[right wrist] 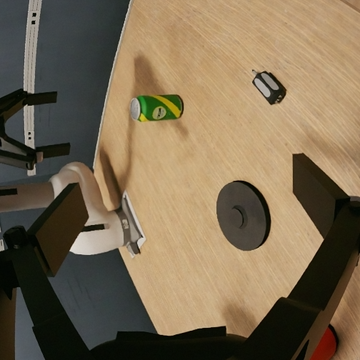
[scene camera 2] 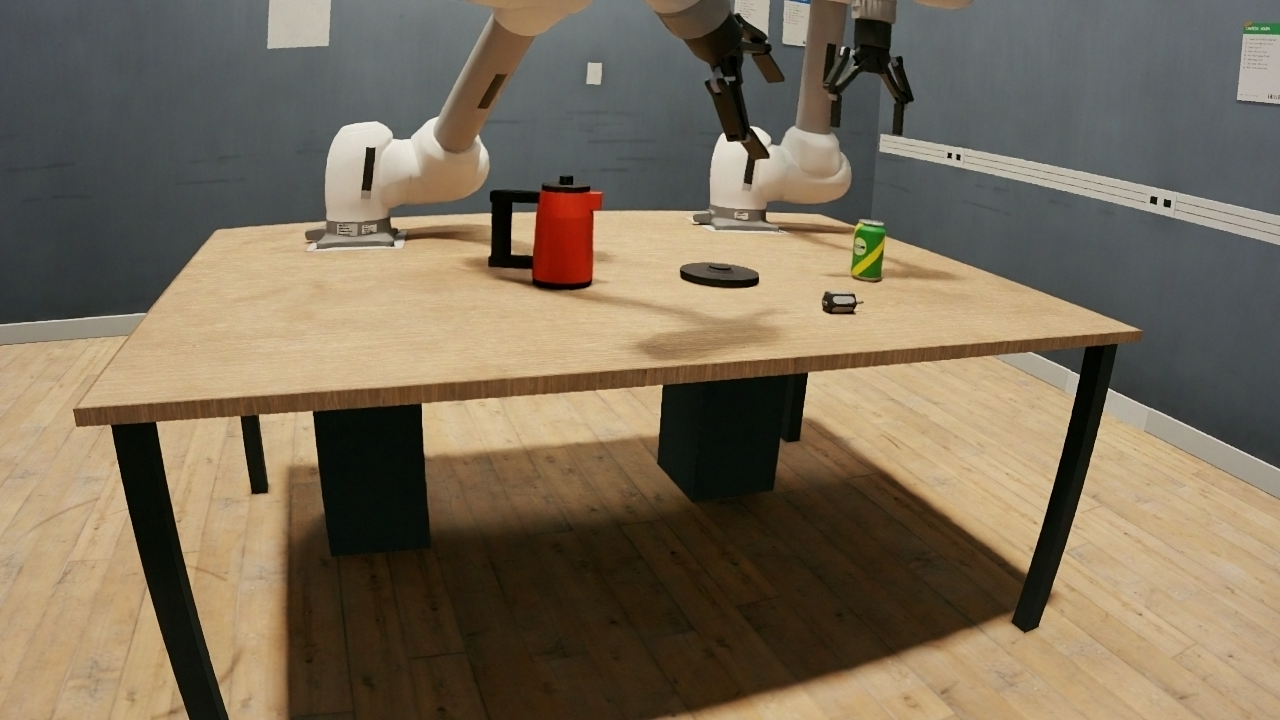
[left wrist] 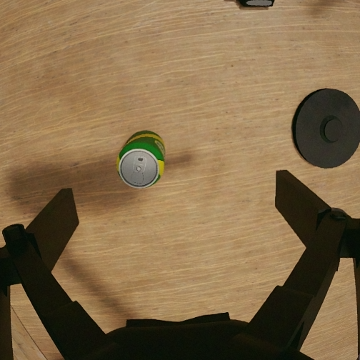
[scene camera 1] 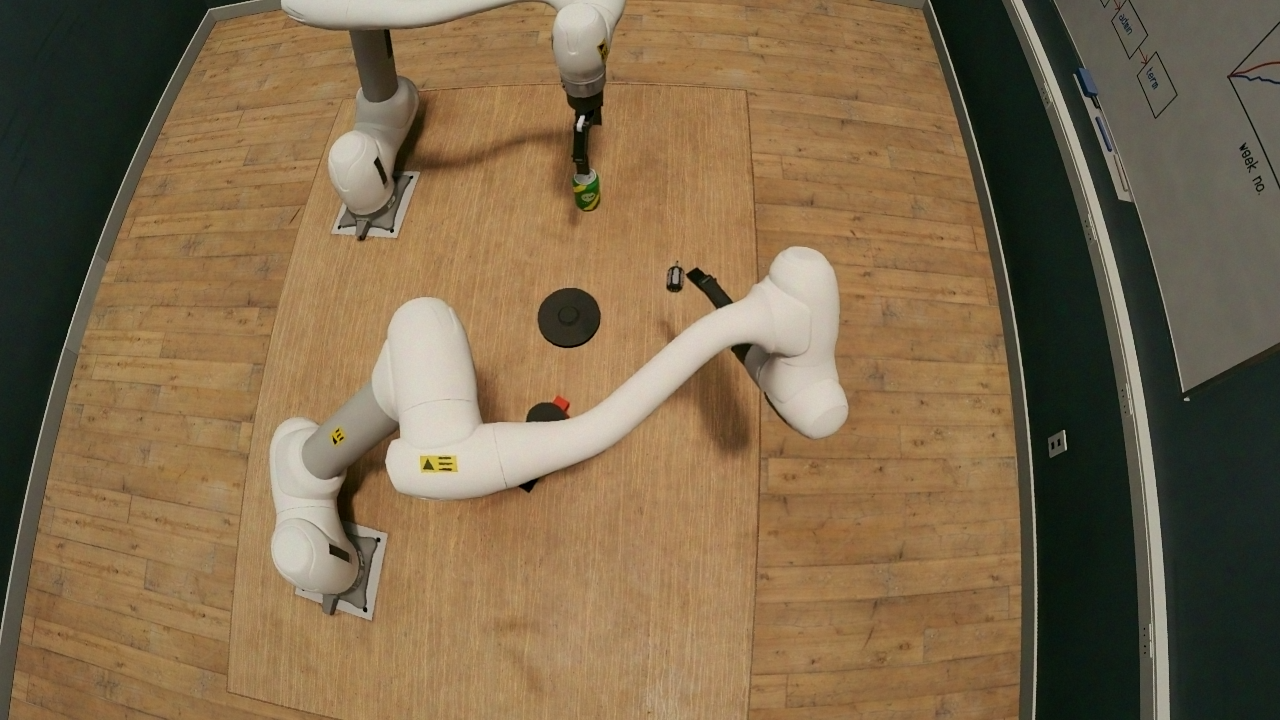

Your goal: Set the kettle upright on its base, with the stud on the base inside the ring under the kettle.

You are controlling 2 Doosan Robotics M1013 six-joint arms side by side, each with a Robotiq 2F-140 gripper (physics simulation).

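The red kettle (scene camera 2: pixel 563 237) (right wrist: pixel 326 346) stands upright on the table, apart from its base; its handle points left in scene camera 2. In scene camera 1 the right arm hides most of it. Its underside ring is hidden. The round black base (scene camera 1: pixel 568 336) (scene camera 2: pixel 718 279) (left wrist: pixel 310 135) (right wrist: pixel 255 225) lies flat, its stud (scene camera 1: pixel 568 315) (scene camera 2: pixel 719 267) (left wrist: pixel 332 129) (right wrist: pixel 237 217) facing up. My left gripper (scene camera 1: pixel 581 170) (scene camera 2: pixel 866 128) (left wrist: pixel 174 197) is open and empty, above the can. My right gripper (scene camera 1: pixel 700 277) (scene camera 2: pixel 767 114) (right wrist: pixel 185 187) is open and empty, tilted, high above the table.
A green and yellow can (scene camera 1: pixel 586 191) (scene camera 2: pixel 867 250) (left wrist: pixel 141 160) (right wrist: pixel 160 107) stands on the table near the base. A small black and grey object (scene camera 1: pixel 674 277) (scene camera 2: pixel 839 302) (right wrist: pixel 269 87) lies near the table's edge. The right arm (scene camera 1: pixel 626 402) stretches over the kettle.
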